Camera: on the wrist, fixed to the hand. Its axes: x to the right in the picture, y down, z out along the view.
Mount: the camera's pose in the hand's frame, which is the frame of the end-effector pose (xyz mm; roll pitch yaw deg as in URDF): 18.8 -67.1 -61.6 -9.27 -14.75 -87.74
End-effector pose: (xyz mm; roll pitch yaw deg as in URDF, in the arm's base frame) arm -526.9 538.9 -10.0 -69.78 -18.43 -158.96
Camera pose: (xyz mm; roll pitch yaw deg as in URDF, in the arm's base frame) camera -560.3 612.8 35.5 63.43 -72.90 39.90
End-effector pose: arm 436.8 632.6 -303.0 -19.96 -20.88 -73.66
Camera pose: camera 364.6 580.1 -329.0 14.93 -33.05 -175.17
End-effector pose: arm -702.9 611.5 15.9 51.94 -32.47 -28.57
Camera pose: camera -642.7 586.9 -50.6 30.90 29.27 -94.46
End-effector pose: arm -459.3 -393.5 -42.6 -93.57 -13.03 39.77
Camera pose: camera -420.8 -436.0 30.6 139.50 -68.87 159.12
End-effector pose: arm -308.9 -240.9 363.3 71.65 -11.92 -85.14
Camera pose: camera -268.7 -273.2 285.9 15.28 54.20 -154.08
